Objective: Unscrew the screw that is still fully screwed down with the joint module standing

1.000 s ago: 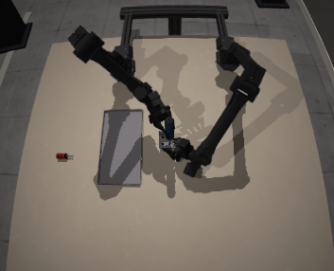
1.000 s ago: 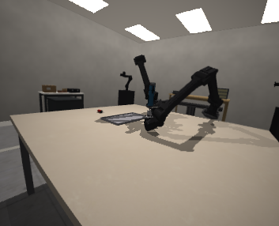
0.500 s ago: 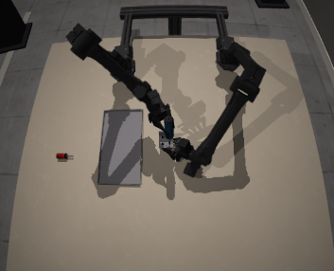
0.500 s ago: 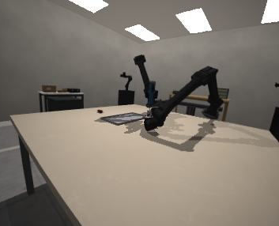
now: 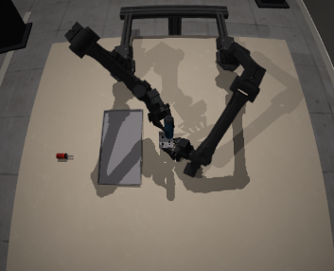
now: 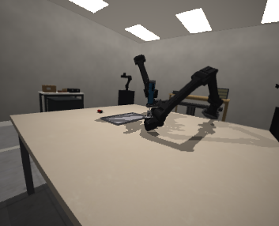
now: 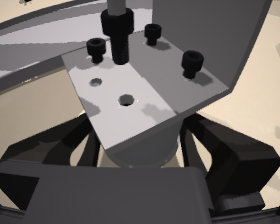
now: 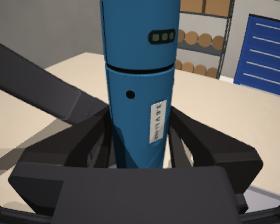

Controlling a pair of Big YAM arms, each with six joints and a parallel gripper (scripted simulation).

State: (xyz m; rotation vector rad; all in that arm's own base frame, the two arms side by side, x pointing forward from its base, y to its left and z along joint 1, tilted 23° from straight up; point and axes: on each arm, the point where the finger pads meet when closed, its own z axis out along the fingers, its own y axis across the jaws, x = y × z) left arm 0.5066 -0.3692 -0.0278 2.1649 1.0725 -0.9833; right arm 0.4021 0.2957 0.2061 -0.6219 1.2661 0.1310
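Right now the joint module is 10 mm above my left hand. The rest, counted from my left hand: grey bracket (50 mm above); flat grey tray (240 mm to the right, 30 mm behind, 20 mm below); red-handled tool (550 mm to the right, 10 mm below).
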